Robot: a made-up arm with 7 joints.
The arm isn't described. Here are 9 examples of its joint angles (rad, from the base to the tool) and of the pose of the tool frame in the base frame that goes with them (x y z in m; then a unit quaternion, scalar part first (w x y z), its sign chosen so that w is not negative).
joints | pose
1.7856 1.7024 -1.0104 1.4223 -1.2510 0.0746 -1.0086 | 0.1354 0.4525 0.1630 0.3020 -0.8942 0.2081 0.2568
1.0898 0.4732 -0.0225 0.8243 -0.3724 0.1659 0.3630 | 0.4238 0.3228 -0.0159 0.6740 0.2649 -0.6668 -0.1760
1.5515 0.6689 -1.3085 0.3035 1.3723 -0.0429 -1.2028 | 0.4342 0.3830 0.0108 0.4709 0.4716 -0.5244 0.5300
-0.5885 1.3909 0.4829 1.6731 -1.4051 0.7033 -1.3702 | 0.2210 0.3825 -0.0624 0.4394 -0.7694 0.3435 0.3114
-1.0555 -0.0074 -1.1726 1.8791 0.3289 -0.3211 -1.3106 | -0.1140 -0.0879 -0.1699 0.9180 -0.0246 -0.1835 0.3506
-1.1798 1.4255 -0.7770 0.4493 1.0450 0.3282 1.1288 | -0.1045 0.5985 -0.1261 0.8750 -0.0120 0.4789 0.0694
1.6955 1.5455 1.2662 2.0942 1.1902 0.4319 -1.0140 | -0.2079 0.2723 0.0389 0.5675 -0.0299 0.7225 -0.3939
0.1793 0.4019 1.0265 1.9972 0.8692 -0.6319 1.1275 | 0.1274 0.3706 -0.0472 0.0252 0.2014 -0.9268 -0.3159
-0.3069 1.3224 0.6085 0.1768 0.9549 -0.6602 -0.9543 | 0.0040 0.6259 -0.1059 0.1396 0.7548 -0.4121 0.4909
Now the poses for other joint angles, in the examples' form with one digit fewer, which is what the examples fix.
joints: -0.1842 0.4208 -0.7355 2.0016 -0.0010 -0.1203 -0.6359
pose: 0.127 0.057 -0.232 0.625 -0.049 -0.775 -0.083
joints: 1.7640 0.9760 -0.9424 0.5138 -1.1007 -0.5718 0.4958
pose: 0.328 0.470 0.137 0.480 0.587 -0.190 -0.624
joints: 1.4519 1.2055 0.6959 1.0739 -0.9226 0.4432 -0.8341
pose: 0.024 0.534 0.166 0.012 0.758 -0.213 0.616
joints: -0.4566 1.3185 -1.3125 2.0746 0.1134 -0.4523 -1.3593
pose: -0.055 0.215 -0.238 0.806 0.081 -0.564 -0.161
